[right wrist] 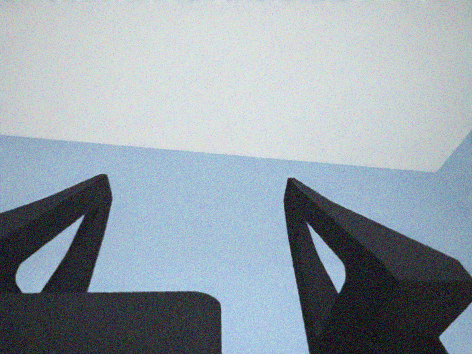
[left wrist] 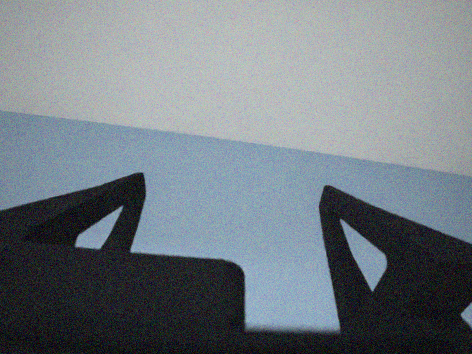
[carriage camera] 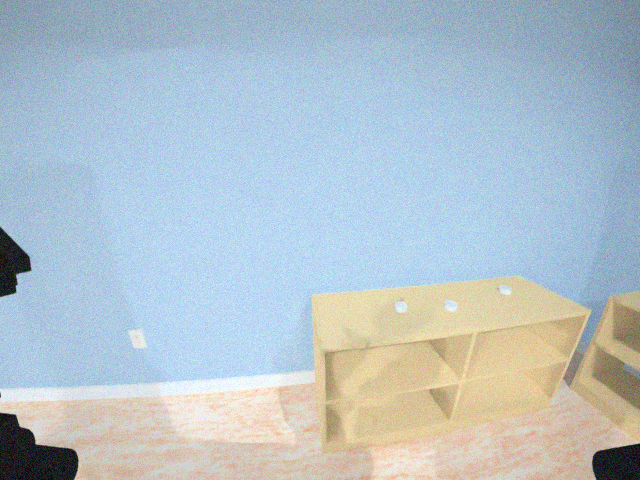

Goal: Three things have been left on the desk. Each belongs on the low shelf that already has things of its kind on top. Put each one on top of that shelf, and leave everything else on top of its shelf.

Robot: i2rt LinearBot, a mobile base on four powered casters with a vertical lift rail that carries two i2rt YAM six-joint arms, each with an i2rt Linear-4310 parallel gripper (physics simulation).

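Frame: origin at the left arm's base, x back, y right, z up, level; centimetres.
Where they show: left gripper, between the fingertips: [left wrist: 233, 189]; right gripper, between the fingertips: [right wrist: 199, 187].
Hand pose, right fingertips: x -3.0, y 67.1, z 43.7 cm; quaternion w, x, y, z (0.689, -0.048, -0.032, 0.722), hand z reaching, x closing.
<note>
Each offset is from my right fingertips to the top centre of the thing. Level surfaces: height alone.
A low wooden shelf @(dz -59.5 cm) [carriage camera: 361, 315] stands against the blue wall at the right of the carriage view. Three small pale, round things lie apart on its top: one @(dx -72.2, dy -1.2, dz -57.1 cm) [carriage camera: 401, 306] left of the middle, one @(dx -71.9, dy +21.4, dz -57.1 cm) [carriage camera: 451, 305] near the middle and one @(dx -83.7, dy +56.8, dz -57.1 cm) [carriage camera: 505, 289] towards the back right. My left gripper [left wrist: 233, 189] is open and empty, pointing at the wall and ceiling. My right gripper [right wrist: 199, 187] is open and empty, also facing the wall and ceiling near a room corner. Both are away from the shelf things. The desk does not show in these views.
Part of a second wooden shelf unit [carriage camera: 602, 388] stands at the right edge, close to the first shelf's right end. A white wall outlet @(dx -75.6, dy -132.9, dz -74.8 cm) [carriage camera: 137, 338] is at the left, above the white baseboard [carriage camera: 232, 381]. Dark arm parts show at the left edge and bottom right corner.
</note>
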